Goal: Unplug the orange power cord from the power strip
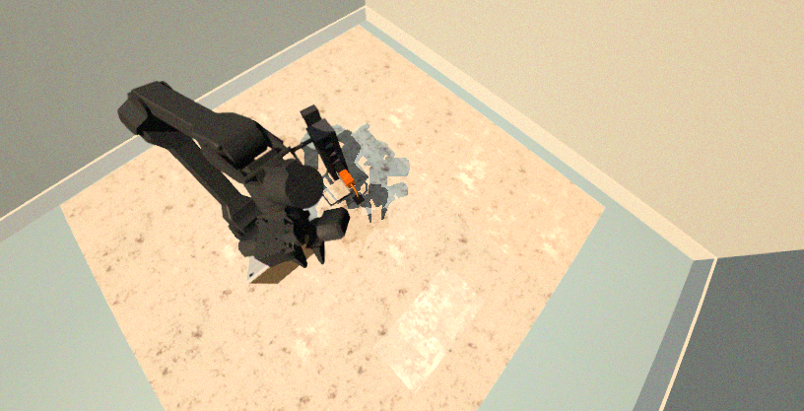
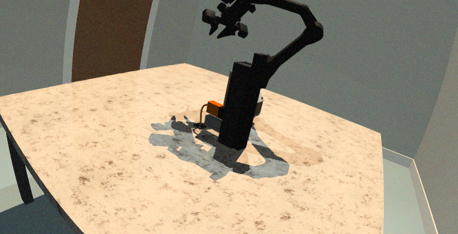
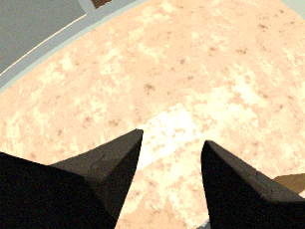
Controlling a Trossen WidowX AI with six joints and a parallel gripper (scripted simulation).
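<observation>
Now: the orange plug 210 mm ahead of my gripper tip, 190 mm to the left of it and 180 mm below it.
</observation>
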